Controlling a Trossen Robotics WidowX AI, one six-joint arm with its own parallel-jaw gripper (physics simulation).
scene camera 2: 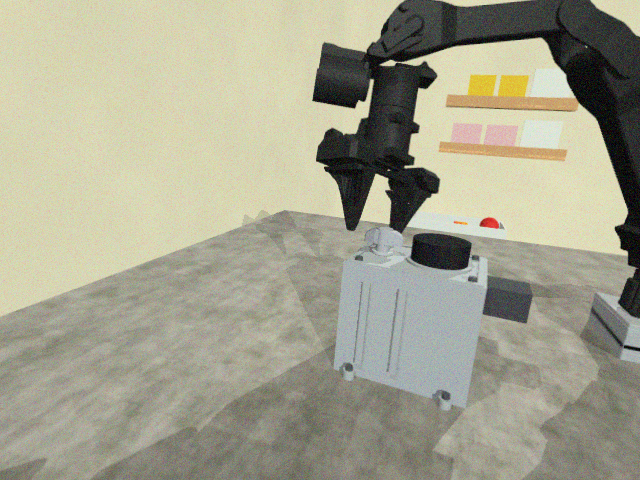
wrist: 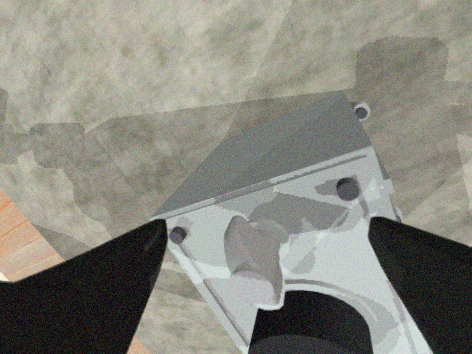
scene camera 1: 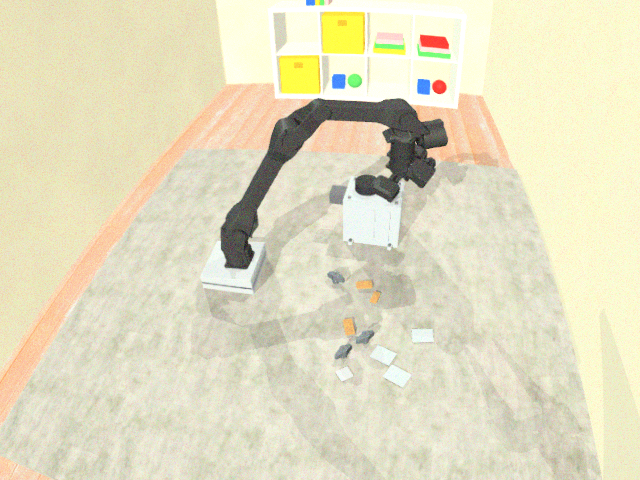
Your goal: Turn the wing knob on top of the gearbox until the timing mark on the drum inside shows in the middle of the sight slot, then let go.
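Seen in the pictures: gripper, fingertip midpoint: (scene camera 2: 373, 235) (wrist: 267, 228) (scene camera 1: 397, 190); arm's base at its link origin: (scene camera 1: 239, 259).
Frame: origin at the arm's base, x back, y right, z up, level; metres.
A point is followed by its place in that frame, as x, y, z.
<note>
The pale gearbox (scene camera 1: 359, 222) {-0.279, -0.169, 0.023} (scene camera 2: 429, 330) {-0.285, -0.289, 0.030} (wrist: 330, 255) {-0.337, -0.200, 0.088} stands upright on the mat. Its light grey wing knob (scene camera 2: 383, 238) {-0.355, -0.237, 0.109} (wrist: 254, 255) {-0.367, -0.221, 0.114} stands on top, beside the black round cap (scene camera 1: 366, 184) {-0.290, -0.213, 0.116} (scene camera 2: 442, 250) {-0.286, -0.261, 0.112} (wrist: 310, 320) {-0.319, -0.216, 0.109}; in scene camera 1 the arm hides the knob. My gripper (scene camera 2: 374, 228) {-0.373, -0.214, 0.106} (wrist: 267, 228) {-0.373, -0.214, 0.106} is open and empty, pointing down, with its fingertips wide apart around and slightly above the knob. In the wrist view the wing lies between the fingers, nearer the left one, with a gap on both sides. Narrow grooves show on the gearbox's side; I cannot make out the sight slot or a timing mark.
A dark block (scene camera 1: 337, 194) {-0.213, -0.210, 0.077} (scene camera 2: 508, 299) {-0.213, -0.253, 0.069} sticks out of the gearbox's side. Orange blocks (scene camera 1: 348, 326) {-0.300, 0.126, -0.041}, grey winged pieces (scene camera 1: 364, 337) {-0.341, 0.166, -0.021} and white plates (scene camera 1: 397, 375) {-0.424, 0.239, -0.045} lie on the mat (scene camera 1: 155, 403) {0.064, 0.421, -0.048}. The arm's white base (scene camera 1: 230, 276) {0.003, 0.060, -0.001} stands at the left in scene camera 1.
</note>
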